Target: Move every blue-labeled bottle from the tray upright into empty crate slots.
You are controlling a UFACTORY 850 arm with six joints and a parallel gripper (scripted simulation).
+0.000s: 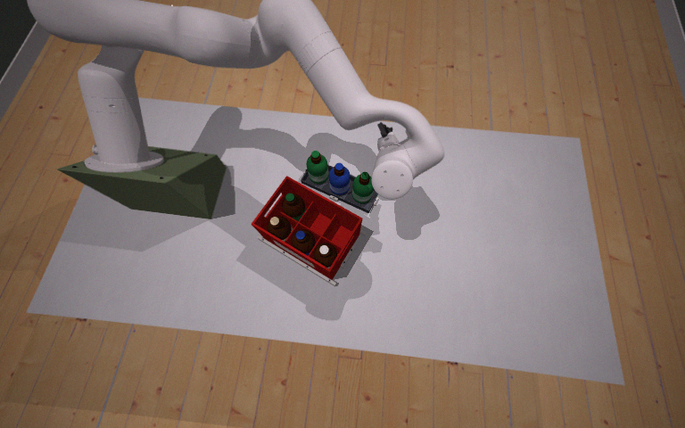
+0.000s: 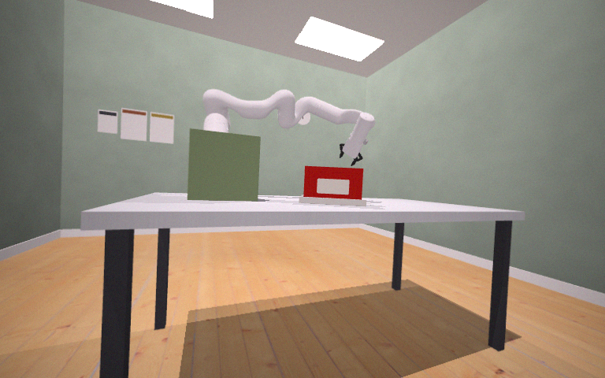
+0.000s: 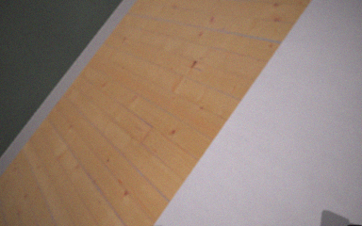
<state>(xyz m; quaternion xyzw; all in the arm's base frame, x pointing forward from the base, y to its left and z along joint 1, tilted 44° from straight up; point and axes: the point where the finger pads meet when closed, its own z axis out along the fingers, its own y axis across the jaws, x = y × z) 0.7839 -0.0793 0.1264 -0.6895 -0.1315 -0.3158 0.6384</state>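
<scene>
The blue-labeled bottle lies 160 mm behind my hand, 20 mm to the right of it and 170 mm below it. From my hand the other things lie so: red crate 260 mm behind, 210 mm to the right, 170 mm below; green bottle 240 mm behind, 30 mm to the left, 170 mm below; dark tray 160 mm behind, 10 mm to the right, 240 mm below.
</scene>
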